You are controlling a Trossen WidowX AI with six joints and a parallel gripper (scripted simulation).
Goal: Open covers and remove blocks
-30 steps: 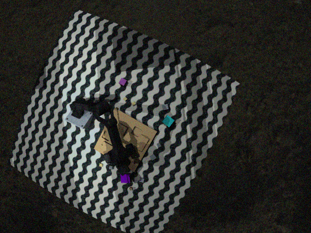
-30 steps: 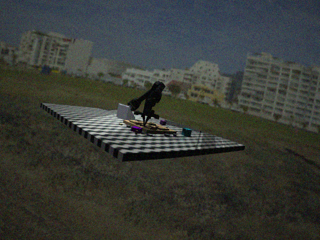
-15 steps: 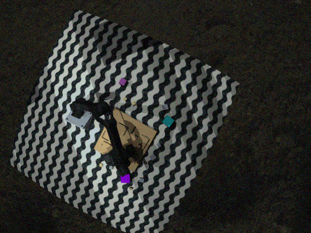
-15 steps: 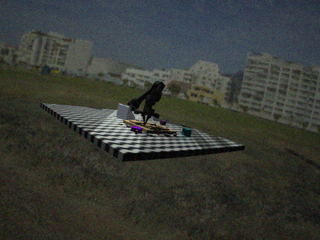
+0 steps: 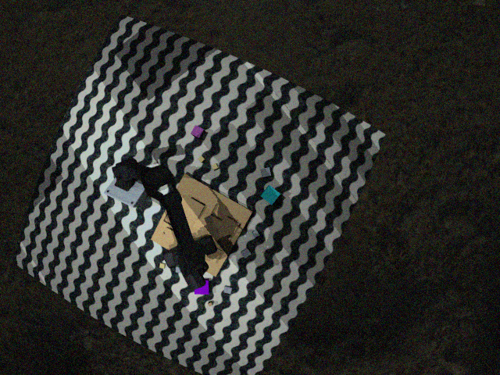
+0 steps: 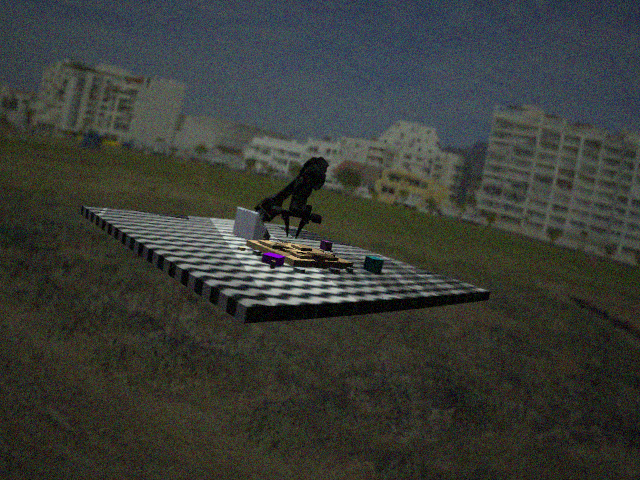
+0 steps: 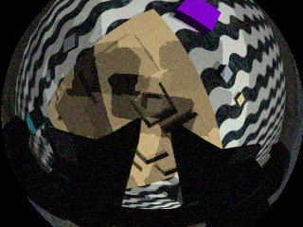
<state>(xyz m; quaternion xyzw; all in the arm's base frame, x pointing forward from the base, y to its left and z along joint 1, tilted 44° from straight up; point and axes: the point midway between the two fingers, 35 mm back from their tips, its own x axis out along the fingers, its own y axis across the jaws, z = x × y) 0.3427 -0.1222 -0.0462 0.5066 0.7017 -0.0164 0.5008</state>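
Now: gripper tip 60 mm to the right of the tan puzzle board, 60 mm above it and 10 mm past it. Also, from my gripper tip: grey bit: 360 mm to the left, 150 mm ahead, 70 mm below; teal block: 280 mm to the left, 190 mm ahead, 50 mm below; purple block: 150 mm to the right, 80 mm ahead, 60 mm below.
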